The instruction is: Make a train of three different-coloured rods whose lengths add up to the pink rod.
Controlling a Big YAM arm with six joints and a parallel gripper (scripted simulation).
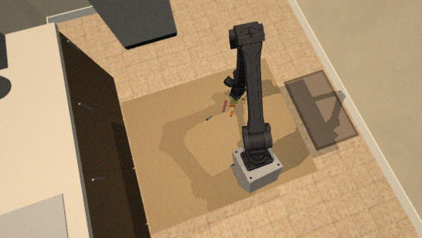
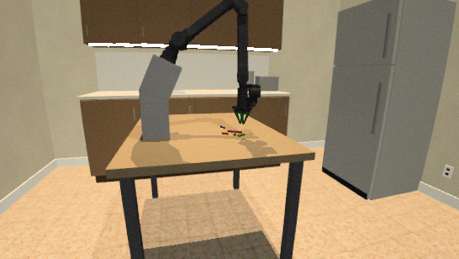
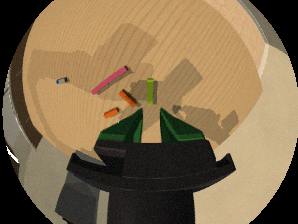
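Right now the lime rod is 70 mm below my hand. Also, from my hand: grey rod 60 mm behind, 210 mm to the left, 70 mm below; blue rod 70 mm behind, 230 mm to the left, 70 mm below; pink rod 20 mm behind, 80 mm to the left, 70 mm below.
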